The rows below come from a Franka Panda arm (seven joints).
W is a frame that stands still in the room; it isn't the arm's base.
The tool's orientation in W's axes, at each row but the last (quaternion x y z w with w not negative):
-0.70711, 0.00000, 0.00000, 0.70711
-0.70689, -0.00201, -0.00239, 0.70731
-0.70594, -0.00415, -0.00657, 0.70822
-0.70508, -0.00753, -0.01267, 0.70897
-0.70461, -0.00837, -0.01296, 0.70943
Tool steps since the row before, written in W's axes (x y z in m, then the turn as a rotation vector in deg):
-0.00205, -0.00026, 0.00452, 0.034, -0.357, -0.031
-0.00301, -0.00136, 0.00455, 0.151, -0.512, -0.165
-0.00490, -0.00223, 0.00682, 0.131, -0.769, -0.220
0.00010, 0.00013, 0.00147, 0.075, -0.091, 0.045
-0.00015, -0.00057, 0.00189, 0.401, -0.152, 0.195
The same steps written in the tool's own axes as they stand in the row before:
-0.00205, -0.00452, -0.00026, 0.034, 0.031, -0.357
-0.00298, -0.00457, -0.00136, 0.150, 0.166, -0.512
-0.00479, -0.00690, -0.00222, 0.130, 0.220, -0.769
0.00014, -0.00147, 0.00014, 0.077, -0.043, -0.090
-0.00009, -0.00190, -0.00056, 0.408, -0.184, -0.148

